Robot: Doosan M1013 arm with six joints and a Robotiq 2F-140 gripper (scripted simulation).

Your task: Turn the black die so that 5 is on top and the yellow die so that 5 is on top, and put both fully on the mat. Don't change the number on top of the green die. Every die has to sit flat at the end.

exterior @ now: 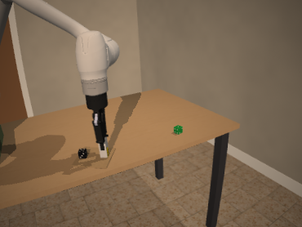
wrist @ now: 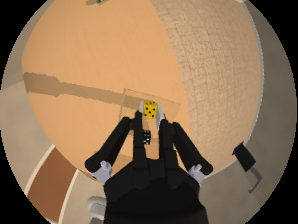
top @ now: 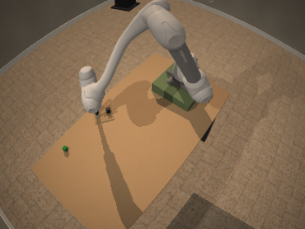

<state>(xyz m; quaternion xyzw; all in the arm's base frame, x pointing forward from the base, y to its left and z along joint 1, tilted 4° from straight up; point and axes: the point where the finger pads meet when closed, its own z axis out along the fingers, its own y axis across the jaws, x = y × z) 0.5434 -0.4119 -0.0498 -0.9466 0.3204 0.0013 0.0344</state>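
The yellow die lies 2 cm below my hand. Round my hand: black die (7 cm behind, 5 cm to the left, 2 cm below); mat (4 cm below, 3 cm to the left, 3 cm behind); green die (35 cm ahead, 5 cm to the right, 3 cm below).
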